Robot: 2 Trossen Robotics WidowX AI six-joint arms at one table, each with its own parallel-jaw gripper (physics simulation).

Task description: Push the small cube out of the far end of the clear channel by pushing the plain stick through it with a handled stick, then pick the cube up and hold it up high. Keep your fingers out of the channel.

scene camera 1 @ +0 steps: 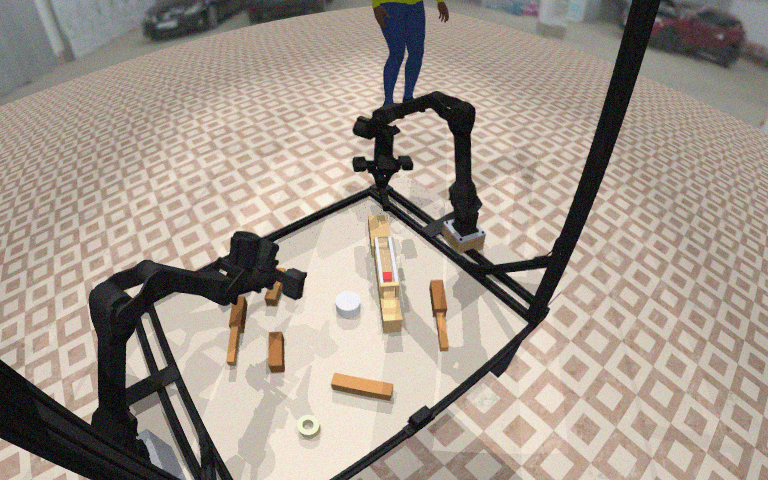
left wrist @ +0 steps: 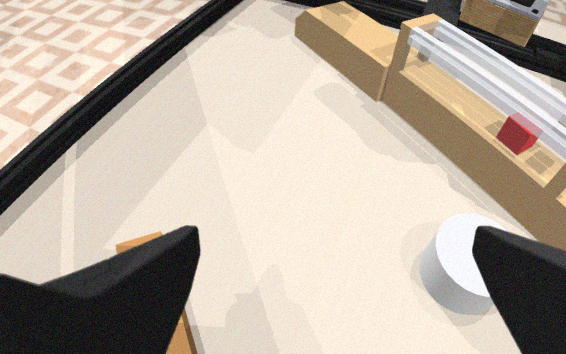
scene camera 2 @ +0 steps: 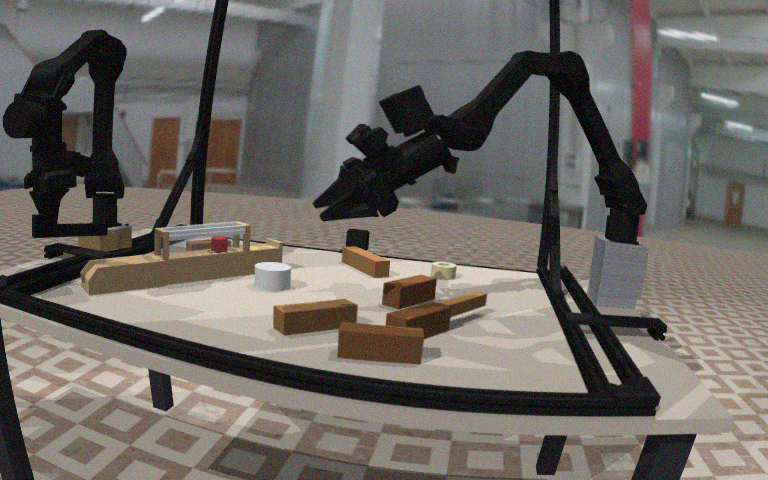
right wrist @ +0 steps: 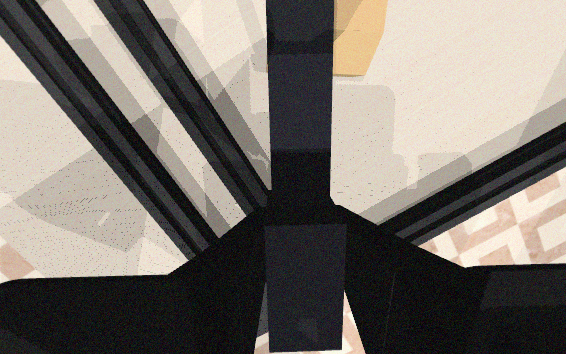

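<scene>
A small red cube [scene camera 1: 387, 276] [scene camera 2: 219, 244] sits inside the clear channel [scene camera 1: 377, 259] [scene camera 2: 196, 231] [left wrist: 432, 42], which rests on a long tan base [scene camera 1: 392, 314] [scene camera 2: 201, 267] [left wrist: 345, 46]. A brown plain stick [scene camera 2: 197, 245] lies in the channel behind the cube. My right gripper [scene camera 1: 383, 185] [right wrist: 298, 216] is shut on a dark stick [scene camera 1: 385, 200] [right wrist: 299, 105]. The stick hangs straight down over the far table corner, short of the base's far end. My left gripper [scene camera 1: 293, 284] [scene camera 2: 321, 210] is open and empty, hovering above brown blocks at the left; one of its fingers [left wrist: 148, 281] shows in the left wrist view.
A white cylinder [scene camera 1: 348, 304] [scene camera 2: 273, 276] [left wrist: 448, 260] stands left of the base. Two brown handled sticks [scene camera 1: 439, 310] [scene camera 1: 234, 329], loose brown blocks [scene camera 1: 362, 386] [scene camera 1: 276, 351] and a pale ring [scene camera 1: 309, 425] [scene camera 2: 443, 270] lie about. A black frame [scene camera 1: 477, 267] rims the table. A person [scene camera 1: 403, 48] stands beyond.
</scene>
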